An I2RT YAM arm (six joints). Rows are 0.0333 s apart.
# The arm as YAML. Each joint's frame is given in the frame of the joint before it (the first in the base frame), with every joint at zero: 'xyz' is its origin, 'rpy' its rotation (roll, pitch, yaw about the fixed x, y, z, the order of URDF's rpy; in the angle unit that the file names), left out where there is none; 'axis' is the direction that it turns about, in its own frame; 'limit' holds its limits. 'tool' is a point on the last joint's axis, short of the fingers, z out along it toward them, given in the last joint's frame.
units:
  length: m
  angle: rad
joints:
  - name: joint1
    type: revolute
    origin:
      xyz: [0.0, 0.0, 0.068]
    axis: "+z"
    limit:
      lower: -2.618
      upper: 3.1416
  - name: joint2
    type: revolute
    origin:
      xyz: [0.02, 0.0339, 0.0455]
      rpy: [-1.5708, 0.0, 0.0]
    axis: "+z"
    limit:
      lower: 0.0
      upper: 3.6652
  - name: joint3
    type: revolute
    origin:
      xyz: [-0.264, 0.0, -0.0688]
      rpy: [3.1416, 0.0, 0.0]
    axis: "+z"
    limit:
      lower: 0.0
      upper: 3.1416
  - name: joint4
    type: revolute
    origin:
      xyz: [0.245, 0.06, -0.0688]
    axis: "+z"
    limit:
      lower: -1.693
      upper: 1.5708
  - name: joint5
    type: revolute
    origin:
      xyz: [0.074, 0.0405, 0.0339]
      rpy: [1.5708, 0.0, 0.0]
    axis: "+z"
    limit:
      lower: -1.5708
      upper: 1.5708
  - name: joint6
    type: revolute
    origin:
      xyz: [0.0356, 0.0, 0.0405]
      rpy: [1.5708, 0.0, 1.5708]
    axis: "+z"
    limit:
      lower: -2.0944
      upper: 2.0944
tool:
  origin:
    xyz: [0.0, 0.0, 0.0]
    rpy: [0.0, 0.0, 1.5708]
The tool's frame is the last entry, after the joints.
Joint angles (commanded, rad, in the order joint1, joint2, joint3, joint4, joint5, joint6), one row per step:
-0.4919 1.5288 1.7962 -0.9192 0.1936 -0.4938
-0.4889 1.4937 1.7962 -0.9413 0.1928 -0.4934
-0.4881 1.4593 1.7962 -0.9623 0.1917 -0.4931
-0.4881 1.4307 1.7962 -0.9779 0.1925 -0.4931
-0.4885 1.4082 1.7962 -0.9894 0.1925 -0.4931
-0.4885 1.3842 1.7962 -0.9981 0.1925 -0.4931
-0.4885 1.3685 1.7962 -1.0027 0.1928 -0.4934
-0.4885 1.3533 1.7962 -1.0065 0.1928 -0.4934
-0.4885 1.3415 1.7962 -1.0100 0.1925 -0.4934
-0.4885 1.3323 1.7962 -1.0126 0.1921 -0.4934
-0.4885 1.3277 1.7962 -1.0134 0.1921 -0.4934
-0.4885 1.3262 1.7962 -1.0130 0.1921 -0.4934
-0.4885 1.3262 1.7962 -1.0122 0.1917 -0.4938
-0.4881 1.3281 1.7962 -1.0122 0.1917 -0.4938
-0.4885 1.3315 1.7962 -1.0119 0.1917 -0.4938
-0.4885 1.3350 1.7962 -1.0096 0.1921 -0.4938
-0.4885 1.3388 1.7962 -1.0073 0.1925 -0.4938
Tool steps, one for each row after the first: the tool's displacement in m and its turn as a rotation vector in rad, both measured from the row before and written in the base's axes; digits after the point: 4 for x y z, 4 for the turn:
-0.0109 0.0069 0.0082 -0.0055 -0.0119 0.0034
-0.0112 0.0062 0.0077 -0.0055 -0.0123 0.0015
-0.0095 0.0050 0.0062 -0.0065 -0.0113 -0.0007
-0.0075 0.0039 0.0047 -0.0052 -0.0097 -0.0004
-0.0079 0.0042 0.0051 -0.0072 -0.0135 0.0000
-0.0052 0.0027 0.0033 -0.0055 -0.0096 -0.0001
-0.0050 0.0027 0.0032 -0.0054 -0.0101 0.0000
-0.0039 0.0021 0.0024 -0.0038 -0.0074 0.0003
-0.0031 0.0016 0.0018 -0.0029 -0.0059 0.0003
-0.0015 0.0008 0.0009 -0.0018 -0.0034 0.0000
-0.0005 0.0002 0.0004 -0.0009 -0.0017 0.0000
0.0000 0.0000 0.0001 -0.0005 -0.0006 0.0005
0.0007 -0.0002 -0.0004 0.0009 0.0017 0.0004
0.0011 -0.0007 -0.0007 0.0015 0.0027 -0.0004
0.0012 -0.0007 -0.0006 0.0004 0.0012 -0.0003
0.0013 -0.0007 -0.0006 0.0005 0.0014 -0.0003

